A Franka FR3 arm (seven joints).
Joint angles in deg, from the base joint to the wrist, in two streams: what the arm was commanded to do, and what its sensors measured. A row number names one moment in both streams.
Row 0, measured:
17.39 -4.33 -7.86 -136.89 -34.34 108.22 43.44
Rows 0 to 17, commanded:
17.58 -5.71 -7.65 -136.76 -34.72 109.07 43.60
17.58 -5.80 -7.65 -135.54 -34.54 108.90 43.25
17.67 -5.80 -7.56 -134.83 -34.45 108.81 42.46
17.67 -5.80 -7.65 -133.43 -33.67 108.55 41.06
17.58 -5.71 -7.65 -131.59 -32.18 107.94 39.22
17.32 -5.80 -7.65 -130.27 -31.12 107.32 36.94
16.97 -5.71 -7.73 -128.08 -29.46 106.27 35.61
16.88 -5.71 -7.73 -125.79 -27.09 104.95 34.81
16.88 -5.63 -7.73 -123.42 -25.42 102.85 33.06
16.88 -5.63 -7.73 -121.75 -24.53 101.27 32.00
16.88 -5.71 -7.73 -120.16 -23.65 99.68 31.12
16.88 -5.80 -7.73 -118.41 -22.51 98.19 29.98
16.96 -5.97 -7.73 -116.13 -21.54 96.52 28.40
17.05 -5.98 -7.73 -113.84 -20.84 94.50 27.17
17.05 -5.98 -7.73 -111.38 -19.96 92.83 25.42
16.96 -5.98 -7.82 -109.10 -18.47 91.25 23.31
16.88 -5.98 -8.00 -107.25 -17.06 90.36 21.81
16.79 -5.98 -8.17 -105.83 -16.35 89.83 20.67
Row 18, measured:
17.40 -6.36 -8.00 -111.54 -20.03 93.46 25.41
